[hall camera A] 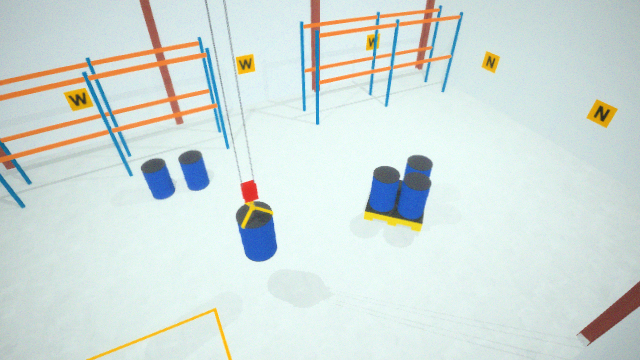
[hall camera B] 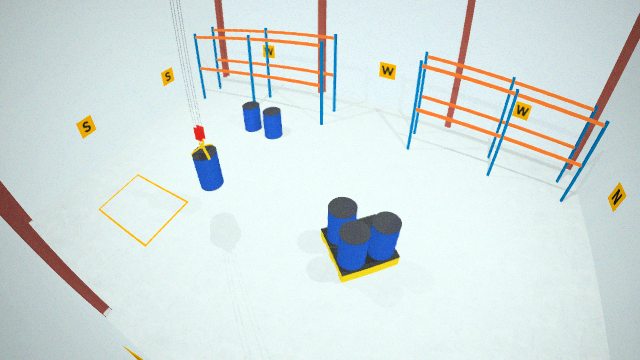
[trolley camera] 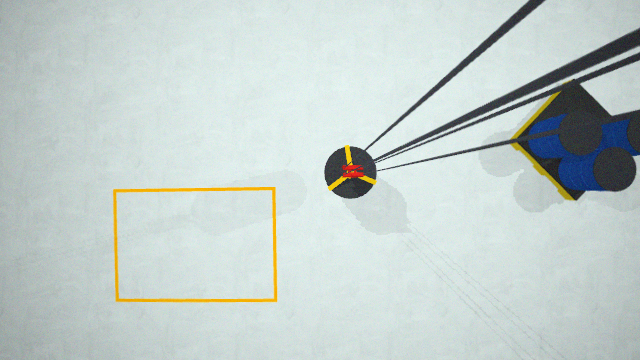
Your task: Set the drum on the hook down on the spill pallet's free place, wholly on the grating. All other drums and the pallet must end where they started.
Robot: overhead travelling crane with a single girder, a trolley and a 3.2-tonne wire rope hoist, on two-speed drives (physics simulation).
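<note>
A blue drum with a dark top (hall camera A: 259, 237) (hall camera B: 208, 171) (trolley camera: 340, 187) hangs in the air under the red hook block, its shadow apart from it on the floor. My gripper (hall camera A: 253, 204) (hall camera B: 202, 144) (trolley camera: 352, 171), the hook with a yellow three-armed sling, is shut on this drum. The spill pallet (hall camera A: 392, 220) (hall camera B: 370, 269) (trolley camera: 595, 102), yellow with dark grating, stands apart from the hanging drum. Three blue drums stand on it; in the trolley view one (trolley camera: 580, 134) is crossed by a rope. The bare grating shows at the pallet's upper corner in the trolley view and is largely hidden in both hall views.
Two blue drums (hall camera A: 158, 180) (hall camera B: 273, 124) stand on the floor near a blue and orange rack (hall camera A: 110, 131) (hall camera B: 321, 85). A second rack (hall camera A: 317, 80) (hall camera B: 502, 127) stands along the W wall. A yellow outlined rectangle (hall camera B: 162, 188) (trolley camera: 195, 189) is marked on the floor.
</note>
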